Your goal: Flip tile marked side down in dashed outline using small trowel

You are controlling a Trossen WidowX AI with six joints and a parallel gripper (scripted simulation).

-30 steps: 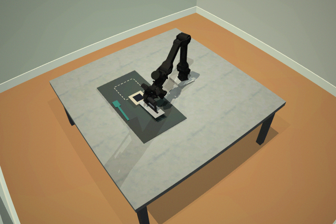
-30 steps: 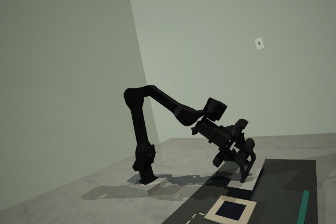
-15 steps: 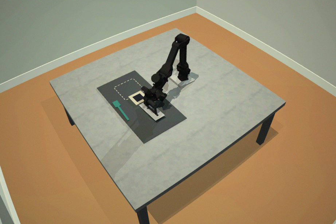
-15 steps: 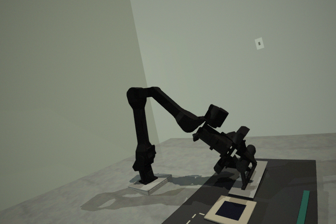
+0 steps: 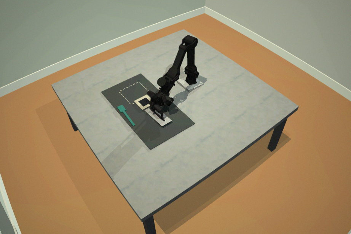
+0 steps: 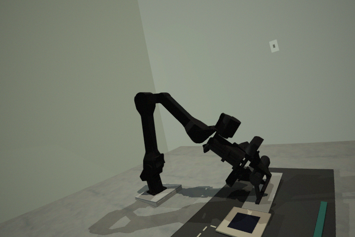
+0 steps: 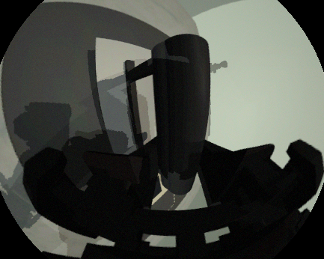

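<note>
Now: gripper tip 100 mm to the left of the dark mat, 80 mm above it and 10 mm short of it. Also, from my gripper tip: cream tile: 140 mm to the right, 50 mm below; teal trowel: 150 mm ahead, 100 mm to the right, 50 mm below.
</note>
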